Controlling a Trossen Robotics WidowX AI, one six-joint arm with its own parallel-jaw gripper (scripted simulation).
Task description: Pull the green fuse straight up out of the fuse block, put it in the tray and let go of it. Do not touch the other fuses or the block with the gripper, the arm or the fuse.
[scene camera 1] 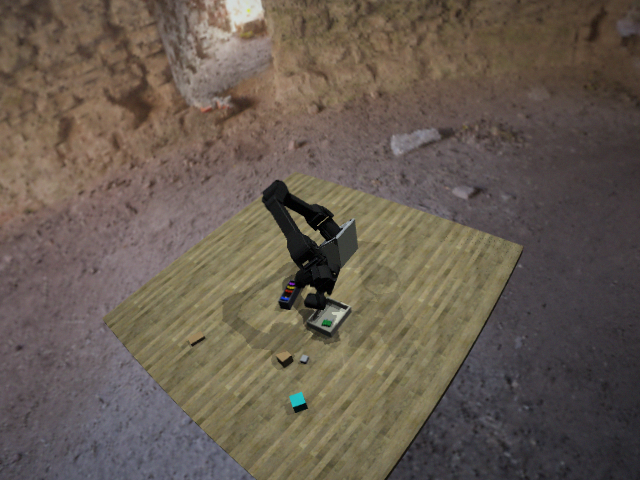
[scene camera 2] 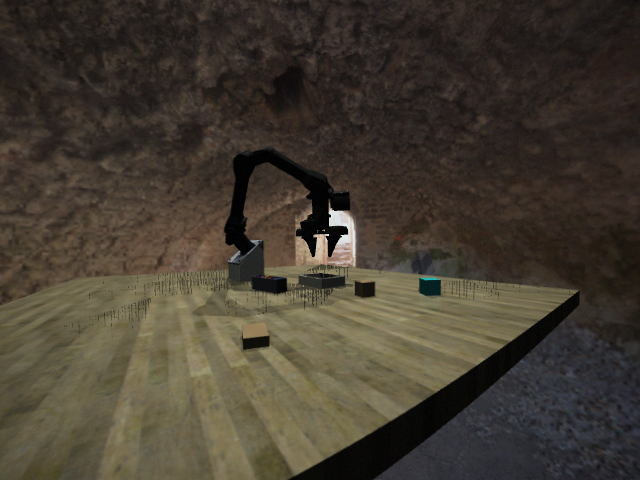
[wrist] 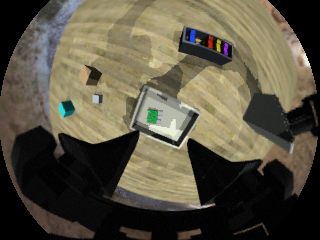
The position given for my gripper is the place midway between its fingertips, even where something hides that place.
Observation:
My gripper [scene camera 2: 321,257] is open, holding nothing. Further things: a grey tray [scene camera 1: 338,311].
My gripper also shows in the wrist view [wrist: 164,137]. The grey tray shows as well in the wrist view [wrist: 178,120].

